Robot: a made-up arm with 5 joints.
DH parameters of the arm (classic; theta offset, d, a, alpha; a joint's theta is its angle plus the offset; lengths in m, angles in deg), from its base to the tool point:
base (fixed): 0 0.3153 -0.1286 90
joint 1: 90 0.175 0.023 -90
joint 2: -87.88 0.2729 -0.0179 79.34
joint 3: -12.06 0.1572 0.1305 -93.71
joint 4: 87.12 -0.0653 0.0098 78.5
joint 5: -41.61 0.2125 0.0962 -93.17
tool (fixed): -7.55 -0.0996 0 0
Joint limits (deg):
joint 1: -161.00..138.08
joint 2: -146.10..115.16
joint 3: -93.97..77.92
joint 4: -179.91..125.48
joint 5: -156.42..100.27
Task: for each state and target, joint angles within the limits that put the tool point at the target. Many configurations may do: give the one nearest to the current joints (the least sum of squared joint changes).
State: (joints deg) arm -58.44 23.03 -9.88 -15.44 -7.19
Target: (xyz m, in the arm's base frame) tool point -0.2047 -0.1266 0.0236
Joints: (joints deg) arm -25.80 -10.57 -52.39 -18.32 -7.02
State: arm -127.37 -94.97 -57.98 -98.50 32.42
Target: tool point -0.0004 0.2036 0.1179
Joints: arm -161.00 -106.43 -72.60 -73.33 36.26
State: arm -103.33 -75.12 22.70 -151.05 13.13
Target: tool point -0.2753 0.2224 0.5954
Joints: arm -90.89 -82.34 33.64 -118.93 35.17
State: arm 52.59 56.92 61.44 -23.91 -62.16
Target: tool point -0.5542 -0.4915 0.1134
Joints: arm 67.87 73.28 33.79 5.26 -46.65
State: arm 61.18 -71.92 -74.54 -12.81 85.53
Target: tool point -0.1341 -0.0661 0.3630
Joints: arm 65.99 -35.04 -90.63 6.66 100.27
